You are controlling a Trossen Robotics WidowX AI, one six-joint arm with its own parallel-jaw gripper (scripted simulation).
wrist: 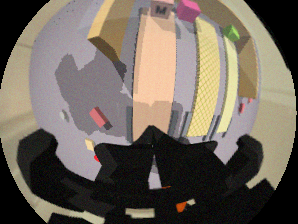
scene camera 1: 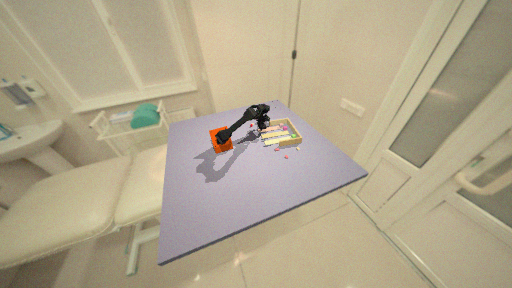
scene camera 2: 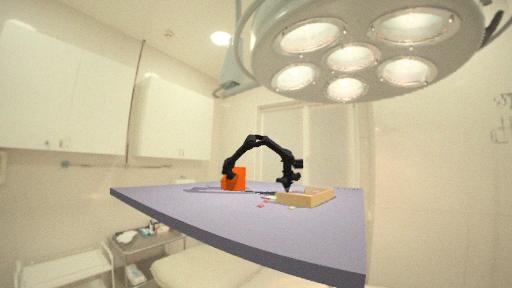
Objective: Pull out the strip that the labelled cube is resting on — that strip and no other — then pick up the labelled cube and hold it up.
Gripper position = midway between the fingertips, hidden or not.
In view: my gripper [wrist: 150,127] and a shallow wooden tray [scene camera 2: 307,196].
